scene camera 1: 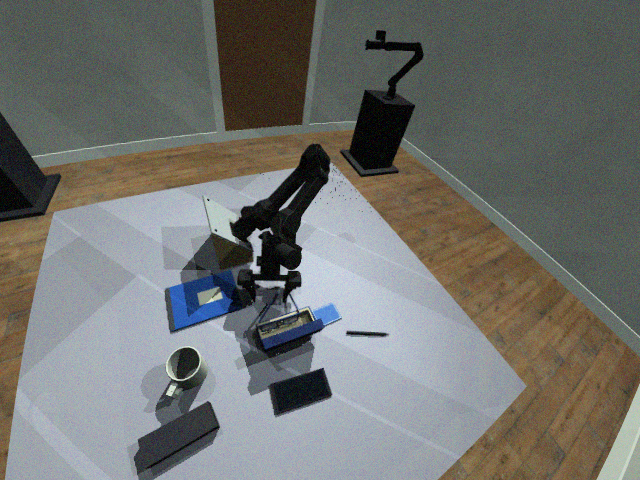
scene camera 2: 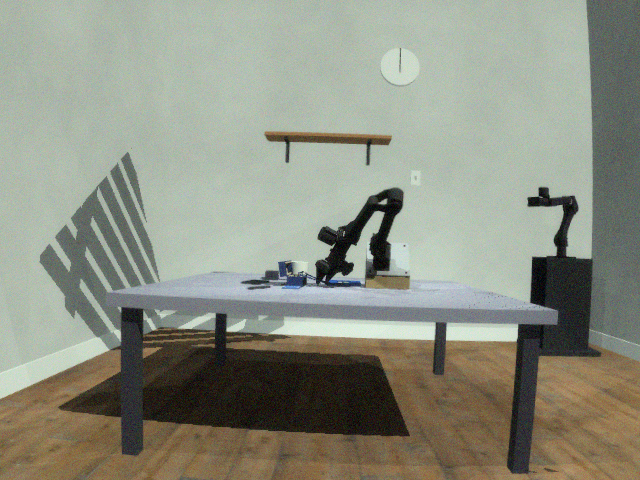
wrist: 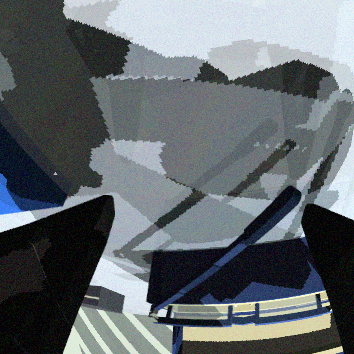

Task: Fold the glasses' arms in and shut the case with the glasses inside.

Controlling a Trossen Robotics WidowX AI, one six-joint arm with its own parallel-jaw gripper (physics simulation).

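Frame: origin at the arm's base, x ahead, y left, z up, level; metres.
Seen in the pictures: gripper, fingertip midpoint: (scene camera 1: 269, 301) (scene camera 2: 321, 283) (wrist: 213, 211); arm's base, link origin: (scene camera 1: 238, 232) (scene camera 2: 381, 264).
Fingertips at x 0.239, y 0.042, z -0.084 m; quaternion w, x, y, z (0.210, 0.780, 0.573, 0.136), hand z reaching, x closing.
Note:
Pixels of each thing's top centre, then the offset from my fingertips to it. "pt": a spot on its surface instead.
- light-blue cloth, top centre: (scene camera 1: 326, 314) dx +0.095, dy +0.161, dz -0.007 m
- pen, top centre: (scene camera 1: 369, 332) dx +0.198, dy +0.262, dz -0.003 m
- blue book, top centre: (scene camera 1: 203, 297) (scene camera 2: 343, 281) dx -0.076, dy -0.190, dz -0.004 m
- mug, surface spot: (scene camera 1: 200, 374) pt dx +0.161, dy -0.218, dz +0.041 m
- black phone, top centre: (scene camera 1: 301, 389) (scene camera 2: 255, 280) dx +0.270, dy +0.009, dz -0.004 m
- dark block, top centre: (wrist: 80, 304) (scene camera 1: 177, 433) (scene camera 2: 272, 271) dx +0.266, dy -0.287, dz +0.023 m
The blue case (scene camera 1: 289, 338) (scene camera 2: 296, 280) stands open, its cream inside showing in scene camera 1; its lid (scene camera 2: 282, 268) is upright on the side away from the arm. The glasses (scene camera 1: 279, 324) (wrist: 215, 269) lie in the case, lens side inside, with both arms unfolded and sticking up and out over the wall nearest the robot. My gripper (scene camera 1: 269, 299) (wrist: 213, 211) is open and empty, low beside that wall. In the wrist view one glasses arm slants across the space beyond the fingertips. The other arm is not clear there; in scene camera 1 it is right of the right finger.
A light-blue cloth (scene camera 1: 328, 313) and a pen (scene camera 1: 367, 333) lie right of the case. A blue book (scene camera 1: 180, 304) is to the left, a mug (scene camera 1: 200, 374) front left. A black phone (scene camera 1: 300, 391) and a dark block (scene camera 1: 178, 436) lie nearer the camera. A white panel (scene camera 1: 219, 219) stands behind.

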